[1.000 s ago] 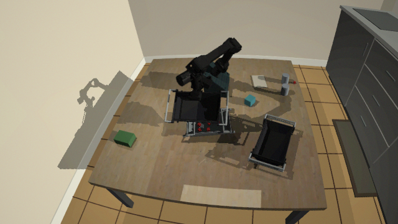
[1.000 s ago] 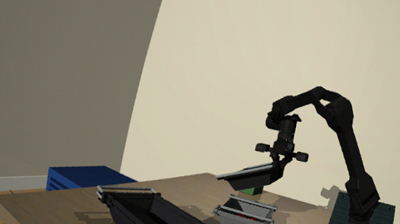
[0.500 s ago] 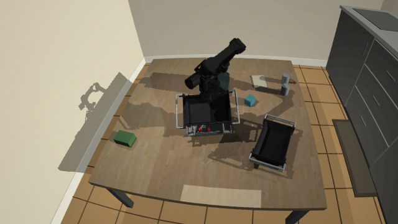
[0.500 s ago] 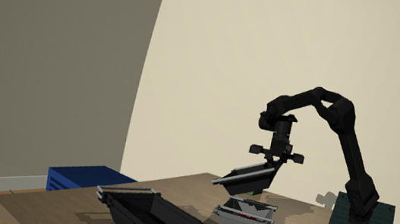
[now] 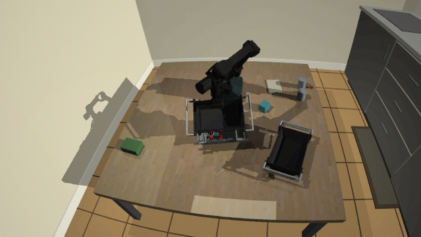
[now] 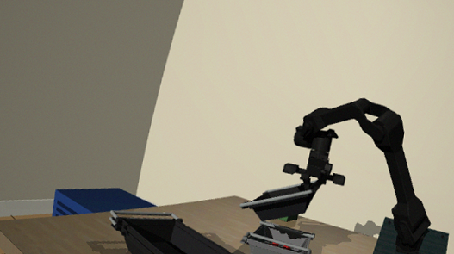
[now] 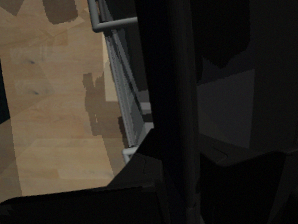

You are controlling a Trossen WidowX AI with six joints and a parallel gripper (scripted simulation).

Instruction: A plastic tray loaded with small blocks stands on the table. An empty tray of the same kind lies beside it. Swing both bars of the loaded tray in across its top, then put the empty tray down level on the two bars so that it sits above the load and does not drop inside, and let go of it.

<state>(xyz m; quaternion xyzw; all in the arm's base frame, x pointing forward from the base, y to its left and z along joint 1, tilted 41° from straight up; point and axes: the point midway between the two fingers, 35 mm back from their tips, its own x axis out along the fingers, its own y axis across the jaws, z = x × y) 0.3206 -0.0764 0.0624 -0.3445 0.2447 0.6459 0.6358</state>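
My gripper tip is now 8 cm short of the black tray and 1 cm to the right of it. The rest, counted from my gripper tip: green block (18 cm ahead, 51 cm to the right, 16 cm below); teal cube (18 cm behind, 26 cm to the left, 16 cm below); beige pad (42 cm behind, 35 cm to the left, 18 cm below).
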